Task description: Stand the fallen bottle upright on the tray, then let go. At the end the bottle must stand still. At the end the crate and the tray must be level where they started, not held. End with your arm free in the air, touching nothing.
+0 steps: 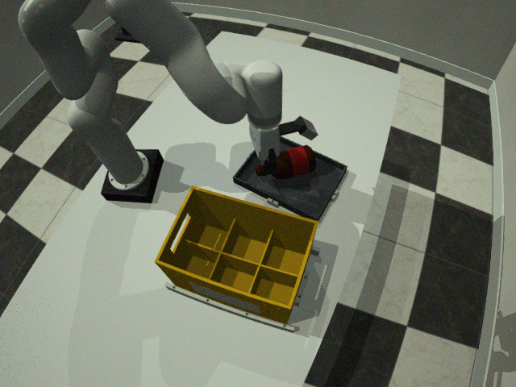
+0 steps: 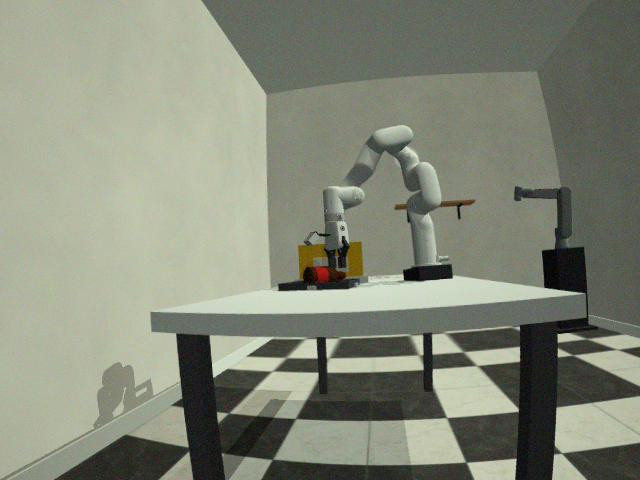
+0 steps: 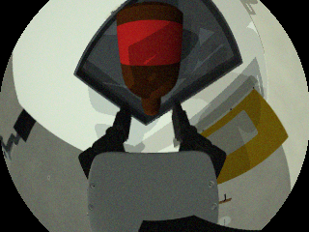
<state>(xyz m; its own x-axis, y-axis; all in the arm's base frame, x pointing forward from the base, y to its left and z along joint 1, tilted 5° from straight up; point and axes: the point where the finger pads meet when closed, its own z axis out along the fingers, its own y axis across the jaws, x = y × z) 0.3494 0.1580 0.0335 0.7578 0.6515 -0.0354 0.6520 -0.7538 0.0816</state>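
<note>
The brown bottle is 40 mm below my hand, 40 mm ahead of it and 30 mm to the left of it. Round my hand: dark grey tray: 70 mm below, 60 mm ahead, 30 mm to the left; yellow crate: 270 mm to the right, 60 mm ahead.
</note>
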